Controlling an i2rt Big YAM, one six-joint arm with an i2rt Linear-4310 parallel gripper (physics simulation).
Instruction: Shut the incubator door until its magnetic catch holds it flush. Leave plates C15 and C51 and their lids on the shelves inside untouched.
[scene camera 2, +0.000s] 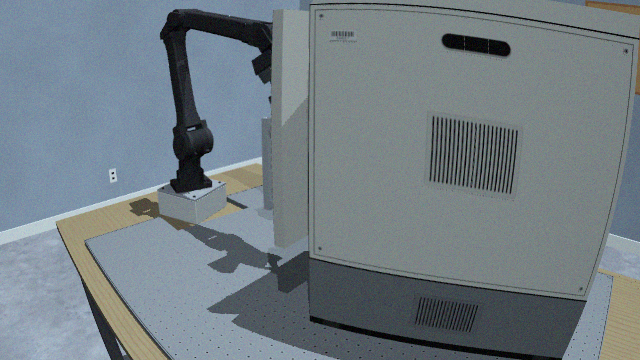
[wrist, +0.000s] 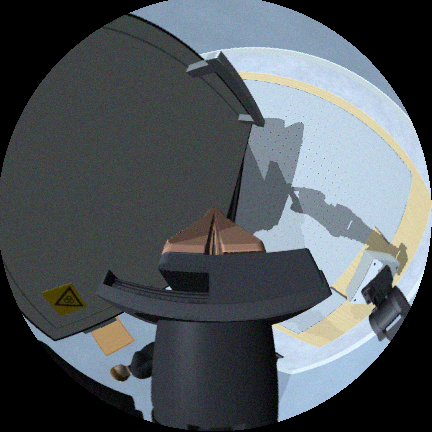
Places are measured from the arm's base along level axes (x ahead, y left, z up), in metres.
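Pixels of known places: gripper, fingertip midpoint: (wrist: 213, 212); arm's base, link origin: (scene camera 2: 190, 185) (wrist: 376, 284).
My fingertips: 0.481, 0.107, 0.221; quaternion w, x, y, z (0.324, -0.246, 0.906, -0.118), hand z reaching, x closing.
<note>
Ahead of a thing's pixels: the offset from my fingertips to its top centre, as dx, dy, dz. "spot": to the spot under its first point. Level surfaces: height alone.
The incubator {+0.277, +0.140, +0.265} (scene camera 2: 370, 150) shows its grey side wall in the scene view. Its door (scene camera 2: 291, 150) (wrist: 110, 160) stands out from the body there, seen nearly edge-on, not flush. In the wrist view the door's dark outer face fills the left, with a yellow warning label {spot: +0.012, +0.089, +0.156} (wrist: 65, 298) and a bar handle {spot: +0.059, -0.121, +0.003} (wrist: 235, 87) (scene camera 2: 267, 165). My gripper (wrist: 213, 212) is shut and empty, its copper fingertips in front of the door face near its side edge; contact cannot be told. In the scene view the door hides the gripper. Plates C15 and C51 and their lids do not show.
The arm's base block (scene camera 2: 180, 207) (wrist: 362, 270) stands on the wooden table {dz -0.298} (scene camera 2: 75, 222) beside the perforated grey board {dz -0.287} (scene camera 2: 130, 260) (wrist: 345, 130). Shadows of arm and door fall on the board. An orange panel (scene camera 2: 612, 10) (wrist: 112, 337) hangs on the wall.
</note>
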